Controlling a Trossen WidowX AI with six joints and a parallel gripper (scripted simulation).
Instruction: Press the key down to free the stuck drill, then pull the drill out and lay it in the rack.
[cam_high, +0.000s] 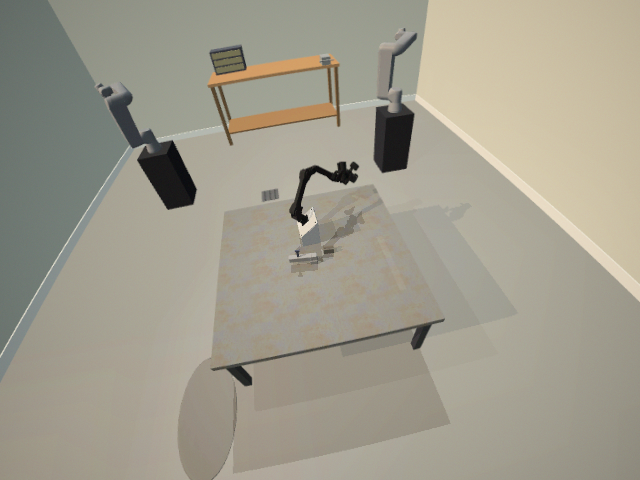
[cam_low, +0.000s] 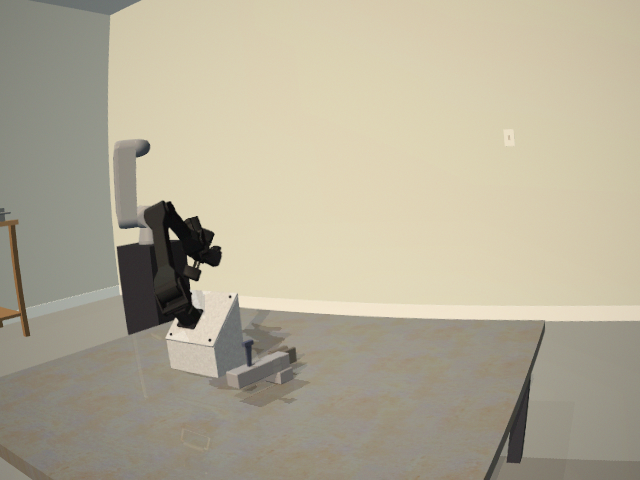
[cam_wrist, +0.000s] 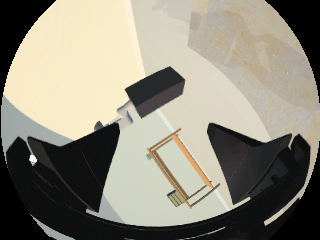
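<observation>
The dark blue key lies 620 mm ahead of my gripper tip, 550 mm to the right of it and 120 mm below it. Round my gripper tip: grey block (620 mm ahead, 520 mm to the right, 180 mm below); then drill (620 mm ahead, 500 mm to the right, 170 mm below).
</observation>
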